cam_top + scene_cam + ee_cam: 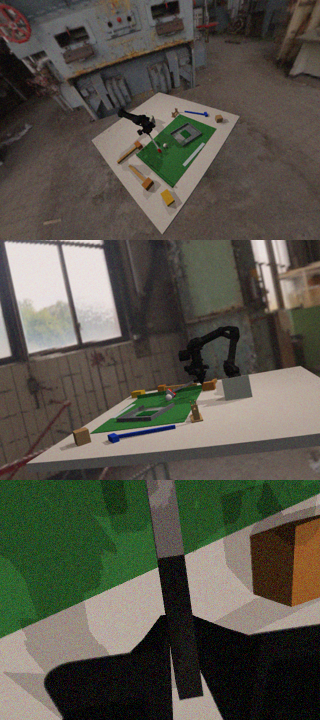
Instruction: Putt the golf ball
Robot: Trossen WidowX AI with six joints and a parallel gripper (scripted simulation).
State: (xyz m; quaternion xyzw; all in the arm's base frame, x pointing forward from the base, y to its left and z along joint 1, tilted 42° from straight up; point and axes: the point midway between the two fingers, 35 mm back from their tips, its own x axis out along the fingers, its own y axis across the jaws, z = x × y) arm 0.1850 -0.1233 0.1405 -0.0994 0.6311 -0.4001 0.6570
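The red putter is 110 mm ahead of my gripper tip, 40 mm to the right of it and 10 mm below it. Also, from my gripper tip: green mat 290 mm ahead, 90 mm to the left, 70 mm below; white golf ball 220 mm ahead, 50 mm below, 10 mm to the right; wooden stand 460 mm to the left, 50 mm ahead, 40 mm below.
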